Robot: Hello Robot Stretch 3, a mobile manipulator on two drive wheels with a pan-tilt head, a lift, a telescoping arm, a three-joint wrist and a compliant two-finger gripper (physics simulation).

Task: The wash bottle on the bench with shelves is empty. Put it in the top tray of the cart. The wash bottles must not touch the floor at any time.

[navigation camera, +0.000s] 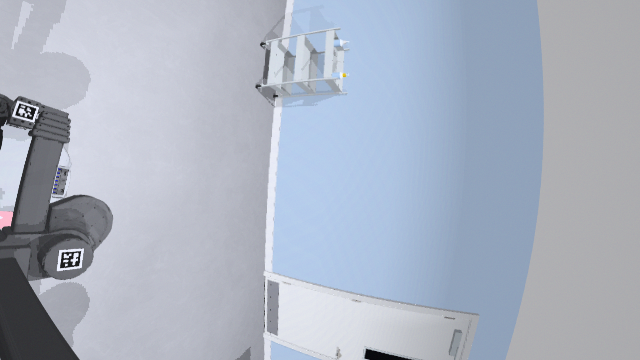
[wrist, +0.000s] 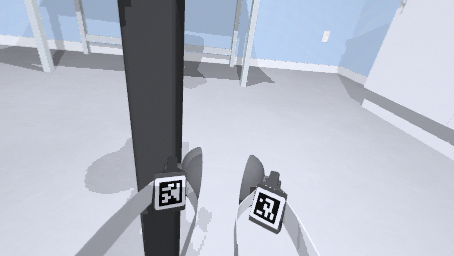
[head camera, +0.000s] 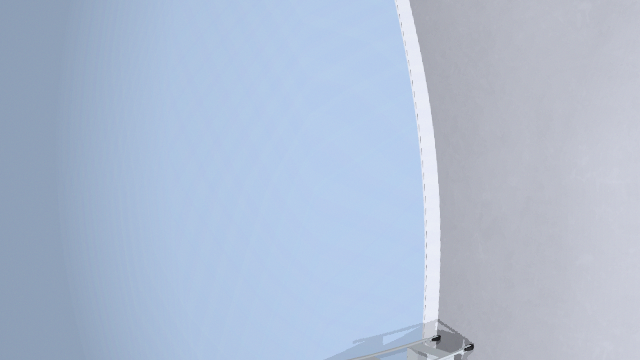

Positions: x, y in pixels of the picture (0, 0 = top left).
Labels:
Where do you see a grey cart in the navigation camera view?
280, 74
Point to my gripper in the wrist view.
At 223, 168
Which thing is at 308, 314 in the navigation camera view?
A white door.

